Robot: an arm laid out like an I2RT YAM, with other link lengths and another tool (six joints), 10 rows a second.
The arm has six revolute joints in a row. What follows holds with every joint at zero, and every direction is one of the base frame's.
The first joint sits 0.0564 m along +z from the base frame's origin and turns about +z.
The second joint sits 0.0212 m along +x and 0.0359 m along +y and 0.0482 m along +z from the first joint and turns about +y.
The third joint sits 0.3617 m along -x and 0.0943 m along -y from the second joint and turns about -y.
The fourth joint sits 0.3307 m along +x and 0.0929 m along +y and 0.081 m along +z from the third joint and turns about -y.
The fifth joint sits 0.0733 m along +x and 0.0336 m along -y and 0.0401 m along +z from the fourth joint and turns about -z.
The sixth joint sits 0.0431 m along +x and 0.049 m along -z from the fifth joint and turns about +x.
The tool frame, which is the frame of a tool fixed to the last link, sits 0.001 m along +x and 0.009 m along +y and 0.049 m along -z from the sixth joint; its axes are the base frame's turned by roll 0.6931, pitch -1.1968 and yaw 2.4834 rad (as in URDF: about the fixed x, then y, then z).
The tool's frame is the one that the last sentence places.
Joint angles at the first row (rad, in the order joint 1, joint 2, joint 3, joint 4, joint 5, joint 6):
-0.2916, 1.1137, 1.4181, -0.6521, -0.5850, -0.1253
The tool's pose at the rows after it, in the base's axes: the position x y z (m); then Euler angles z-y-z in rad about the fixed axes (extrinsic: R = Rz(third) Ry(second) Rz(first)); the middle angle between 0 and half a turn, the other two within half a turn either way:
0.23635, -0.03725, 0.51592, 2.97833, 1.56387, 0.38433
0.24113, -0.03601, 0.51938, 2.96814, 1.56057, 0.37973
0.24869, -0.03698, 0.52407, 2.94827, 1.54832, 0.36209
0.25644, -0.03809, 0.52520, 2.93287, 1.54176, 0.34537
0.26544, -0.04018, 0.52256, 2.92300, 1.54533, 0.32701
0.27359, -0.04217, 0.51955, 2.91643, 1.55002, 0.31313
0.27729, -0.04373, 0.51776, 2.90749, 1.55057, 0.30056
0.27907, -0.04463, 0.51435, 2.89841, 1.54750, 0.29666
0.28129, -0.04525, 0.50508, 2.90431, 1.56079, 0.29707
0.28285, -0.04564, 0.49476, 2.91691, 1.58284, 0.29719
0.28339, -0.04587, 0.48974, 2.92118, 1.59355, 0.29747
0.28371, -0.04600, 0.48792, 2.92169, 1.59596, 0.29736
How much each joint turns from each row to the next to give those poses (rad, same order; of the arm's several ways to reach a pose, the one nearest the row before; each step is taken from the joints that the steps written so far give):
0.0206, 0.0073, 0.0096, 0.0061, 0.0057, 0.0000
0.0129, 0.0122, 0.0156, 0.0053, 0.0187, 0.0000
0.0080, 0.0168, 0.0187, 0.0195, 0.0275, -0.0004
0.0073, 0.0148, 0.0080, 0.0202, 0.0259, -0.0015
0.0046, 0.0172, 0.0004, 0.0175, 0.0252, -0.0035
0.0030, 0.0160, -0.0004, 0.0145, 0.0187, -0.0030
0.0004, 0.0057, -0.0030, 0.0111, 0.0149, -0.0042
0.0000, -0.0019, -0.0138, 0.0168, 0.0057, -0.0053
0.0000, -0.0011, -0.0267, 0.0103, 0.0000, -0.0020
0.0000, 0.0000, -0.0263, 0.0007, 0.0000, -0.0003
0.0000, -0.0004, -0.0130, 0.0004, 0.0004, -0.0019
0.0000, -0.0004, -0.0053, 0.0023, 0.0004, -0.0008

